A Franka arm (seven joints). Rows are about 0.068 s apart.
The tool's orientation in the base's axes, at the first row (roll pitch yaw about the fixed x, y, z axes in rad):
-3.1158, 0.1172, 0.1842
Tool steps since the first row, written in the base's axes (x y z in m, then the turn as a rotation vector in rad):
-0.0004, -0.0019, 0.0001, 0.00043, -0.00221, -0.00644
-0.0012, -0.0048, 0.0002, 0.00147, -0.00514, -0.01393
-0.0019, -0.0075, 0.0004, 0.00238, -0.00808, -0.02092
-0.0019, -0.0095, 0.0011, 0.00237, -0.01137, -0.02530
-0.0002, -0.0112, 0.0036, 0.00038, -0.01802, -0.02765
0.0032, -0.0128, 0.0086, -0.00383, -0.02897, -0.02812
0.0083, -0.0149, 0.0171, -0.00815, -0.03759, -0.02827
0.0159, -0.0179, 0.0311, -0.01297, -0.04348, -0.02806
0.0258, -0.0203, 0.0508, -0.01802, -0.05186, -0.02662
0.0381, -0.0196, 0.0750, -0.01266, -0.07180, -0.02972
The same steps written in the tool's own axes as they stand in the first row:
-0.0007, 0.0018, -0.0001, 0.00077, 0.00242, 0.00633
-0.0021, 0.0045, -0.0001, 0.00213, 0.00568, 0.01363
-0.0033, 0.0070, -0.0002, 0.00330, 0.00891, 0.02045
-0.0037, 0.0090, -0.0009, 0.00320, 0.01226, 0.02479
-0.0027, 0.0109, -0.0036, 0.00033, 0.01850, 0.02733
-0.0002, 0.0129, -0.0090, -0.00572, 0.02852, 0.02826
0.0034, 0.0157, -0.0180, -0.01149, 0.03622, 0.02889
0.0086, 0.0197, -0.0328, -0.01729, 0.04114, 0.02924
0.0156, 0.0233, -0.0536, -0.02391, 0.04843, 0.02838
0.0249, 0.0242, -0.0791, -0.02195, 0.06908, 0.03074

